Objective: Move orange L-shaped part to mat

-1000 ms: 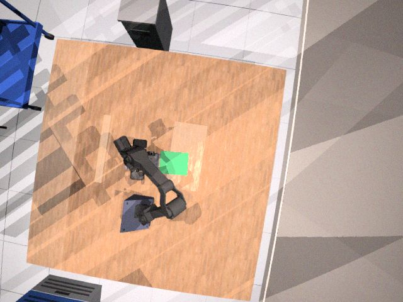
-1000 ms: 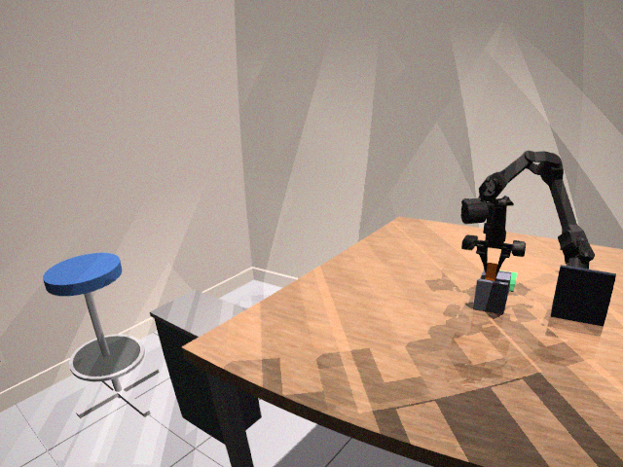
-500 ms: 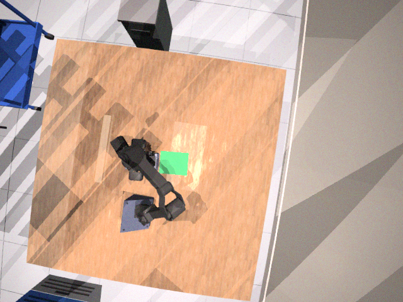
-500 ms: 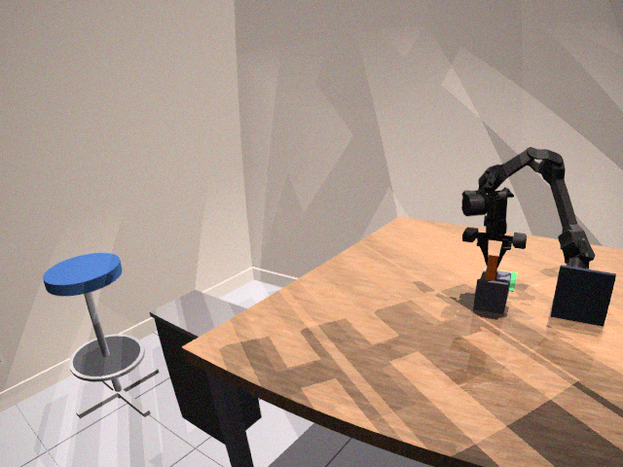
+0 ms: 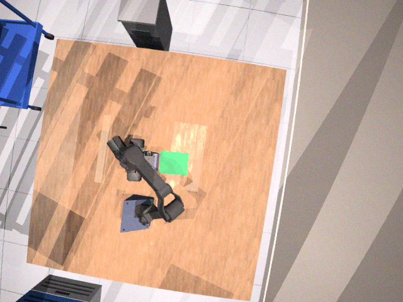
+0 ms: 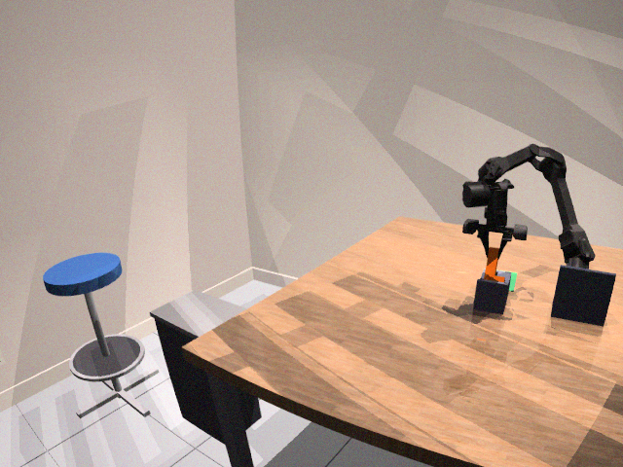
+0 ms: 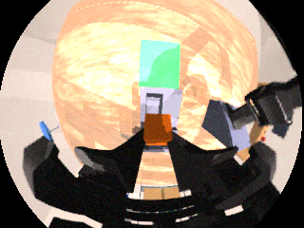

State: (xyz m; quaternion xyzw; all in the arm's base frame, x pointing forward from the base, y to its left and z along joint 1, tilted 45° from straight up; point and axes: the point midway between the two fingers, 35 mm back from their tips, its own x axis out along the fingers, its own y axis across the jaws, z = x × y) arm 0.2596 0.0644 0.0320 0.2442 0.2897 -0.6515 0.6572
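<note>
Now: the green mat 10 mm behind my gripper tip, 140 mm to the right of it and 140 mm below it. Also, from my gripper tip: orange L-shaped part (20 mm behind, 30 mm to the left, 30 mm below).
</note>
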